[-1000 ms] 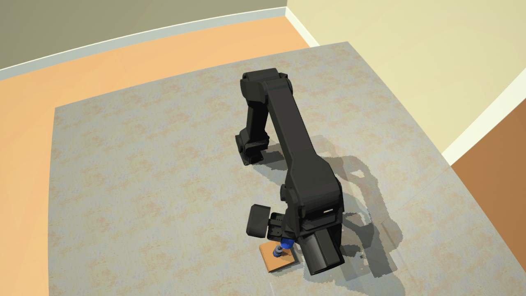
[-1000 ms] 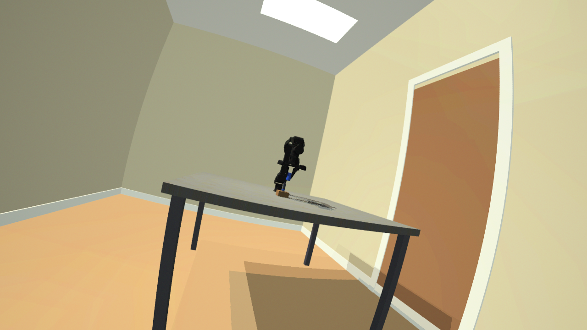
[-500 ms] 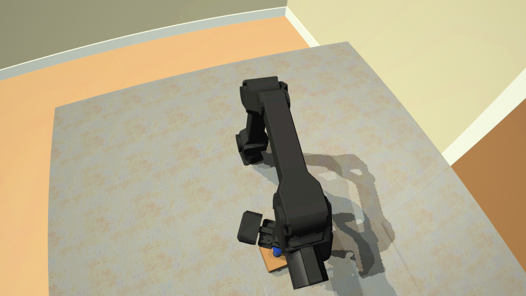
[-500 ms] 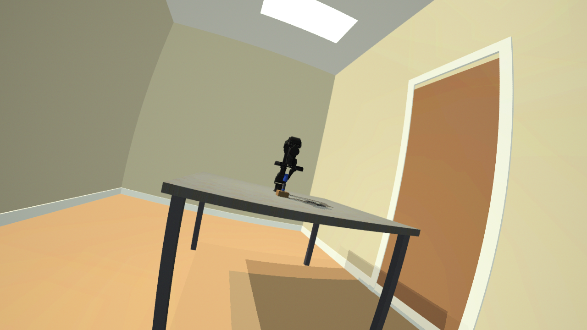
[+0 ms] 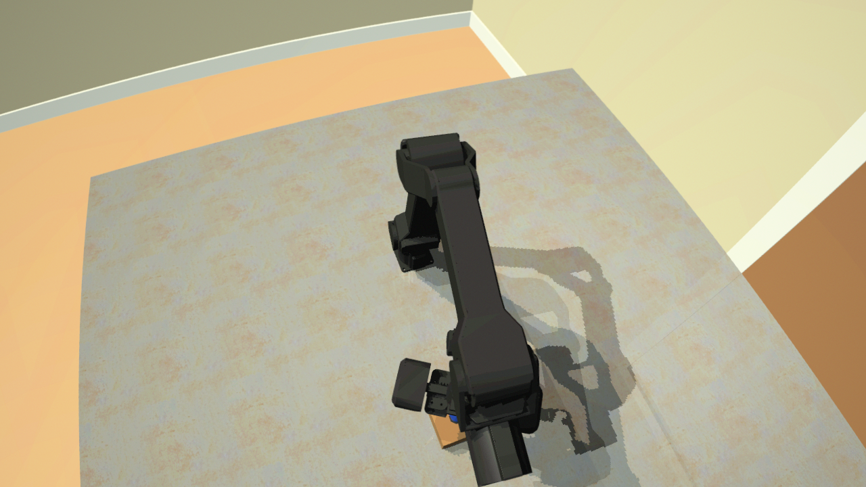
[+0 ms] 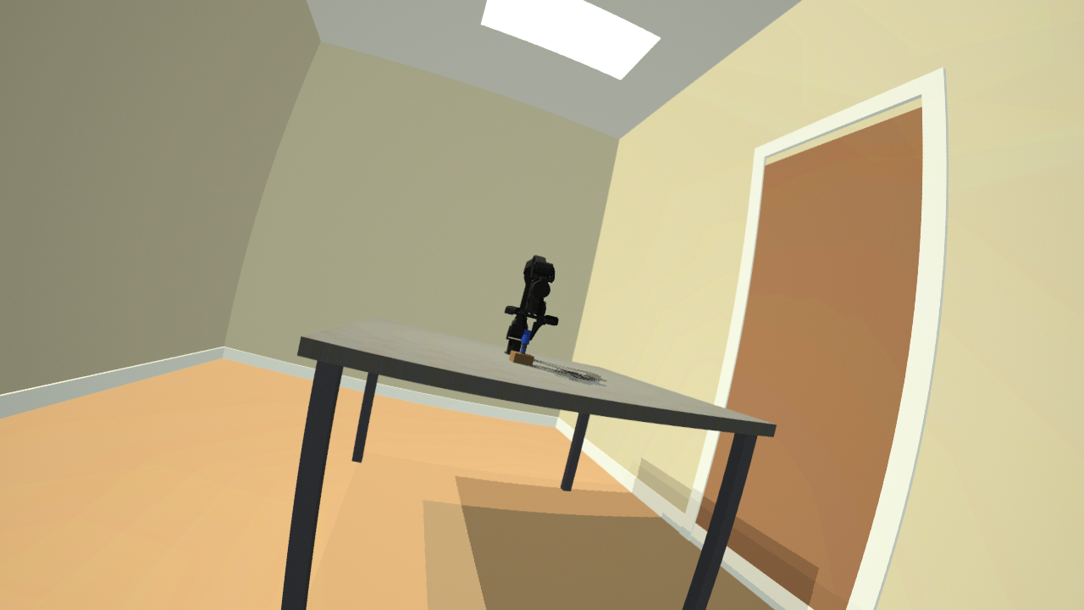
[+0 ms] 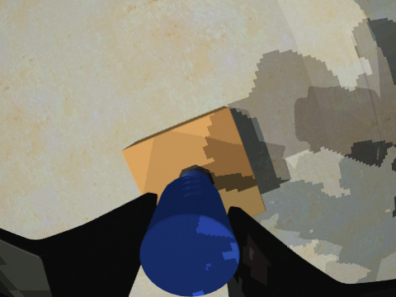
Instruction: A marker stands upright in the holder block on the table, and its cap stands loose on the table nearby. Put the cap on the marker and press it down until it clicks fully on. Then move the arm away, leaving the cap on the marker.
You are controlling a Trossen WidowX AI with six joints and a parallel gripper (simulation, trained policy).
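The blue cap lies 1 cm above my gripper tip. Also, from my gripper tip: holder block (1 cm ahead, 7 cm below).
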